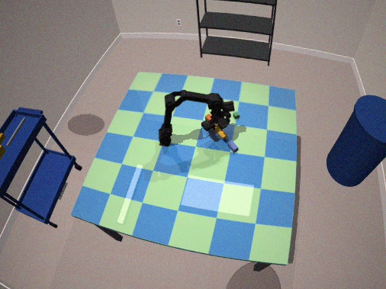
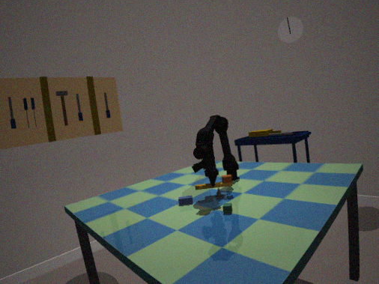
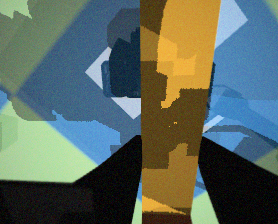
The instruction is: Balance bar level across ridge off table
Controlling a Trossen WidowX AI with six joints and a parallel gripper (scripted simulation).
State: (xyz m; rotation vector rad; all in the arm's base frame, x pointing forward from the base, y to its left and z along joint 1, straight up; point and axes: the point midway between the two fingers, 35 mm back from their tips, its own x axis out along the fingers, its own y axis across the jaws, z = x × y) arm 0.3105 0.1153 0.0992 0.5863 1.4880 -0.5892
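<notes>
The purple block is 12 cm ahead of my gripper tip, 8 cm to the right of it and 5 cm below it. Also, from my gripper tip: green block (11 cm ahead, 17 cm to the left, 5 cm below).
</notes>
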